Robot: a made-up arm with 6 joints. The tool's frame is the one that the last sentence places.
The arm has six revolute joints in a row. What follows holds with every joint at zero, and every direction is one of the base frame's. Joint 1 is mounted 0.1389 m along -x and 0.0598 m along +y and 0.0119 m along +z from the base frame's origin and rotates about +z. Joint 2 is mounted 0.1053 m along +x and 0.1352 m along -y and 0.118 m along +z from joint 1 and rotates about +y. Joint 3 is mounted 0.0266 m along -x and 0.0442 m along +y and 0.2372 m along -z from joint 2 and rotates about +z. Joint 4 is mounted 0.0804 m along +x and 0.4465 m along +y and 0.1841 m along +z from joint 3 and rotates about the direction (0.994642, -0.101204, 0.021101). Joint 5 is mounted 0.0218 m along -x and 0.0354 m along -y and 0.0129 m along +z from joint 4 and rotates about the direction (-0.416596, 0.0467, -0.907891). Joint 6 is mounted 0.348 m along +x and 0.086 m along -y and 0.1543 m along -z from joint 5 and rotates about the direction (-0.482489, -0.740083, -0.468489). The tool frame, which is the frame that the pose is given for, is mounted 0.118 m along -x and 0.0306 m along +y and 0.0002 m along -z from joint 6; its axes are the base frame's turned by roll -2.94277, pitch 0.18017 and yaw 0.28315 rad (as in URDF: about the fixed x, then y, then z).
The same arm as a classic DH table. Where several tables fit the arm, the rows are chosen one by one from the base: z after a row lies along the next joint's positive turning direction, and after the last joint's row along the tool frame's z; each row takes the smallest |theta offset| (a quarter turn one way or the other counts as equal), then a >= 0, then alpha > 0; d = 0 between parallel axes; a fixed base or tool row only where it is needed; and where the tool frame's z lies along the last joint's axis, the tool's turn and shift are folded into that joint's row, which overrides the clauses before.
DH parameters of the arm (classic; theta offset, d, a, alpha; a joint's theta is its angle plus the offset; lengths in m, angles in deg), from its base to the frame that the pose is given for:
base (fixed): -23.29 0.0000 -0.1512 0.00
joint 1: 23.29 0.1299 0.1053 -90.00
joint 2: 0.00 -0.0910 -0.0266 90.00
joint 3: 84.19 -0.0538 0.4523 88.79
joint 4: 0.27 0.0104 -0.0374 115.99
joint 5: -77.60 0.0004 -0.3888 53.72
joint 6: 10.41 -0.0155 0.1157 -62.88
tool (fixed): 139.74 0.0192 0.0000 0.00

